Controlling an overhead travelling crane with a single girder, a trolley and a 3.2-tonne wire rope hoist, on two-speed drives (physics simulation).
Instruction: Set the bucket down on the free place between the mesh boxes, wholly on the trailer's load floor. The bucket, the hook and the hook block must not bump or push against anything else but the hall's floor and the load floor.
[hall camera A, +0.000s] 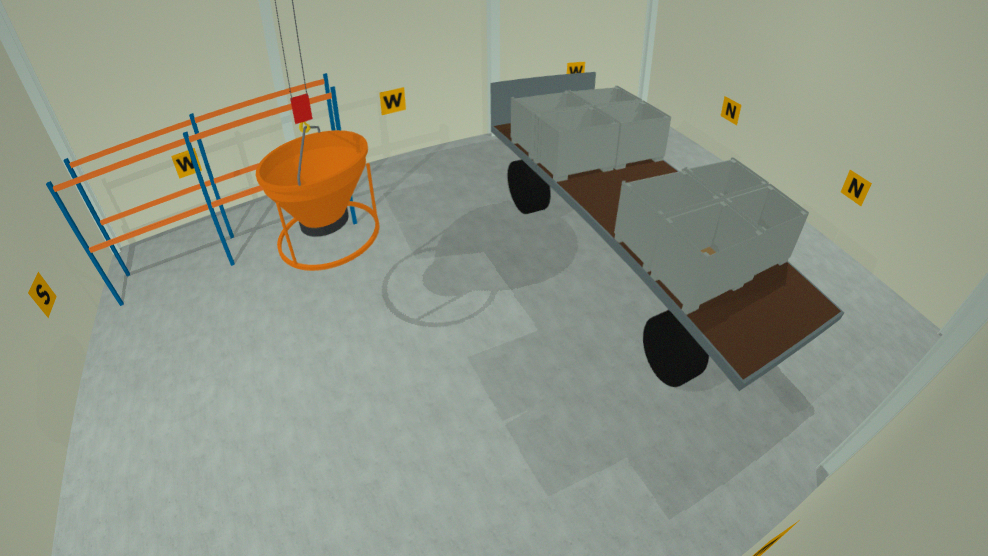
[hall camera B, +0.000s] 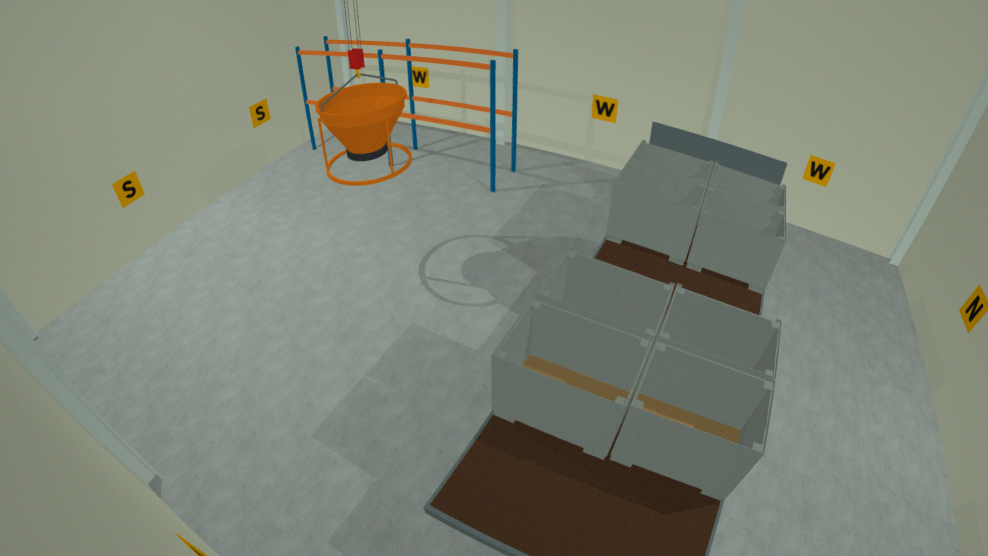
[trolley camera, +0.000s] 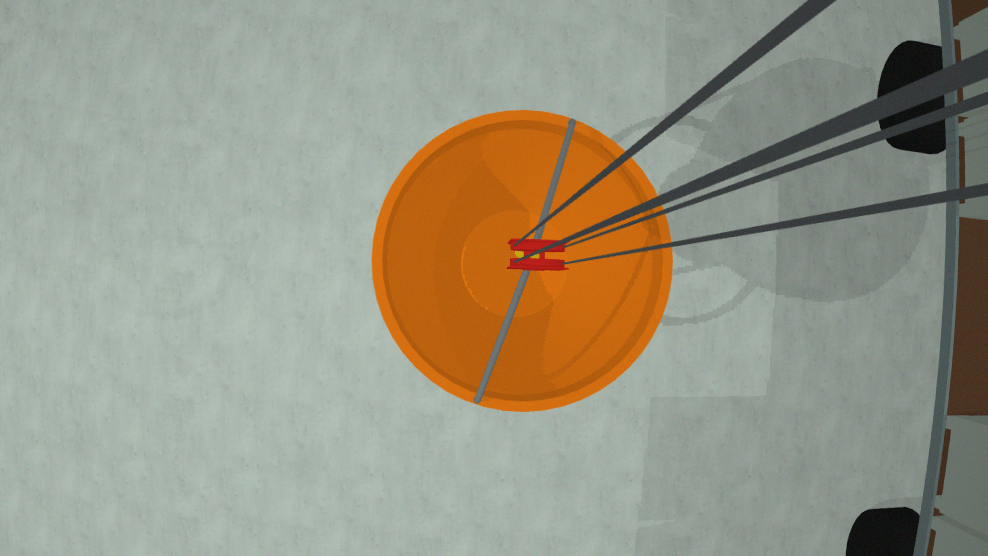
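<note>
The orange bucket (hall camera A: 314, 200) (hall camera B: 362, 130) (trolley camera: 442, 228) hangs upright above the hall's floor, its ring foot in the air and its shadow off to one side. My gripper, the yellow hook (hall camera A: 304, 127) (hall camera B: 357, 73) (trolley camera: 535, 255), holds the bucket's grey bail under the red hook block (hall camera A: 301, 109) (hall camera B: 355, 58) (trolley camera: 537, 264). Two groups of grey mesh boxes (hall camera A: 580, 145) (hall camera A: 663, 242) (hall camera B: 649, 214) (hall camera B: 566, 401) stand on the trailer. Between them shows a strip of the brown load floor (hall camera A: 594, 197) (hall camera B: 642, 264) (trolley camera: 967, 311). The bucket is well to the trailer's side, apart from it.
A blue and orange rack (hall camera A: 208, 198) (hall camera B: 492, 124) stands by the W wall, behind the bucket in both hall views. The trailer has a grey headboard (hall camera A: 507, 103) (hall camera B: 718, 148) at its W end and black wheels (hall camera A: 528, 186) (hall camera A: 675, 349). Its side rail (trolley camera: 950, 276) runs along the trolley view's right.
</note>
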